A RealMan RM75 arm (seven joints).
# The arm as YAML. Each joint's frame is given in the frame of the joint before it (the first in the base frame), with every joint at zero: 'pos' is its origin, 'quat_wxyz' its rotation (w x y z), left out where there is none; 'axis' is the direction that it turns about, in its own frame. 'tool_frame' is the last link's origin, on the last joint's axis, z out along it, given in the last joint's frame.
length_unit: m
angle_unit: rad
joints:
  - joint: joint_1
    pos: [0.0, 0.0, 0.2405]
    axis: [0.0, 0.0, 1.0]
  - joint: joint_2
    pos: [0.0, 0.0, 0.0]
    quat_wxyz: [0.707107, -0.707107, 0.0, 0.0]
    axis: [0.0, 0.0, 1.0]
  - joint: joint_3
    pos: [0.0, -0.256, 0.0]
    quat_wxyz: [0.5, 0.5, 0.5, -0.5]
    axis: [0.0, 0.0, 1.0]
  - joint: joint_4
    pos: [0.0, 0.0, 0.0]
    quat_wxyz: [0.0, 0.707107, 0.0, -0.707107]
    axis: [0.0, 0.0, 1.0]
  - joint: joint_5
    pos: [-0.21, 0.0, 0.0]
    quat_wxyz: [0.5, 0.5, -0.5, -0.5]
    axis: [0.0, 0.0, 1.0]
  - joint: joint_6
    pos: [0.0, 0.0, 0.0]
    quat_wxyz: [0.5, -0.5, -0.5, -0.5]
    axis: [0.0, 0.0, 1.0]
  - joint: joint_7
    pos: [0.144, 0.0, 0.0]
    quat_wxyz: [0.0, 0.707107, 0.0, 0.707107]
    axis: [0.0, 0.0, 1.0]
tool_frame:
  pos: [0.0, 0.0, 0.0]
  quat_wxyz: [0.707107, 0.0, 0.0, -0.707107]
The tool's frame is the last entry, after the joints.
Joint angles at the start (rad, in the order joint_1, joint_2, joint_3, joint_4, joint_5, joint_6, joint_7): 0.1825 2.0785 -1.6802 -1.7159 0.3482 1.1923 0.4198
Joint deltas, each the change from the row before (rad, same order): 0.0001 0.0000 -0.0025 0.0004 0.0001 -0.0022 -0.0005; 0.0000 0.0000 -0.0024 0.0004 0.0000 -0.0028 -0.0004; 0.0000 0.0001 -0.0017 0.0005 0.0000 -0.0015 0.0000; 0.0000 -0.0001 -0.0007 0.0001 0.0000 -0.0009 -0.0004; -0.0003 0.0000 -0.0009 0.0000 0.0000 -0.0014 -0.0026; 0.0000 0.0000 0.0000 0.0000 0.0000 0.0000 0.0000; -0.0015 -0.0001 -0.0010 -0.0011 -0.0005 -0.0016 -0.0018; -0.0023 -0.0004 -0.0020 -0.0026 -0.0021 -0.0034 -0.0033; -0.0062 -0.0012 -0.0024 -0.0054 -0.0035 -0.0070 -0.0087; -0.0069 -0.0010 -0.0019 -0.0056 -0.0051 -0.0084 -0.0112; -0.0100 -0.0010 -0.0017 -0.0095 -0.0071 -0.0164 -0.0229; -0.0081 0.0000 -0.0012 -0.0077 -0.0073 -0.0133 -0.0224
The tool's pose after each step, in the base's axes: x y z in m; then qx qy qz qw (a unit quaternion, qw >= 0). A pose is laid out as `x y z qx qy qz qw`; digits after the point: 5 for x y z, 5 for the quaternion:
0.20823 0.31508 0.00722 -0.68548 0.62343 0.02302 0.37539
0.20783 0.31515 0.00670 -0.68647 0.62246 0.02347 0.37517
0.20762 0.31512 0.00627 -0.68701 0.62203 0.02358 0.37488
0.20752 0.31515 0.00615 -0.68740 0.62161 0.02368 0.37486
0.20739 0.31516 0.00598 -0.68848 0.62041 0.02354 0.37487
0.20739 0.31516 0.00598 -0.68848 0.62041 0.02354 0.37487
0.20740 0.31500 0.00601 -0.68917 0.61943 0.02368 0.37522
0.20723 0.31490 0.00628 -0.69069 0.61694 0.02409 0.37650
0.20752 0.31455 0.00727 -0.69343 0.61204 0.02476 0.37941
0.20800 0.31431 0.00856 -0.69658 0.60599 0.02530 0.38328
0.20796 0.31453 0.01089 -0.70322 0.59398 0.02746 0.38976
0.20786 0.31473 0.01279 -0.70945 0.58264 0.02827 0.39549

